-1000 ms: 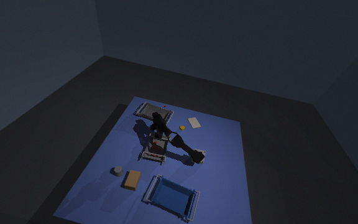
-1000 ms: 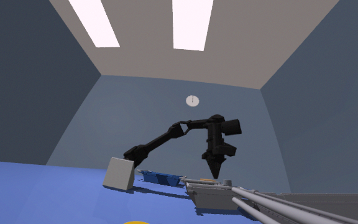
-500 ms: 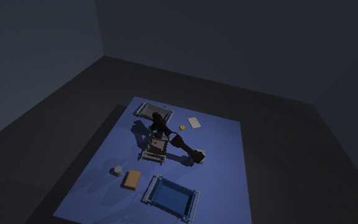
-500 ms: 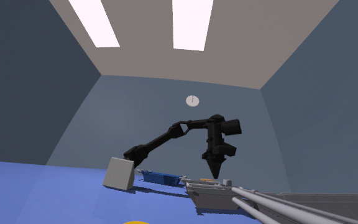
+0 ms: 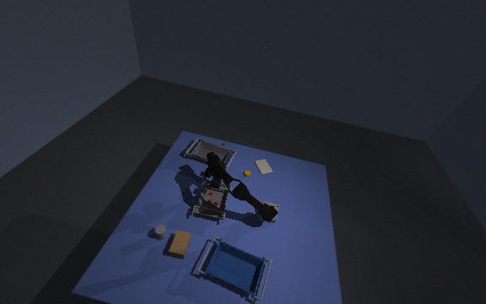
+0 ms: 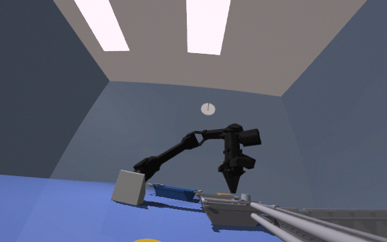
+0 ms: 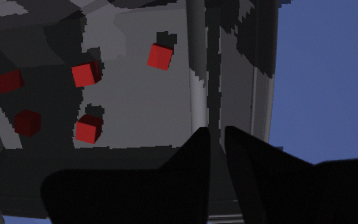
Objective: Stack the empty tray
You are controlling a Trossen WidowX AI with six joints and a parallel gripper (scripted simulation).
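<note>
Right now the blue tray is 500 mm to the left of my gripper tip, 170 mm behind it and 40 mm below it. Also, from my gripper tip: tan block: 410 mm to the left, 150 mm ahead, 60 mm below; then grey cylinder: 350 mm to the left, 270 mm ahead, 50 mm below; then yellow disc: 220 mm behind, 200 mm to the right, 80 mm below.
</note>
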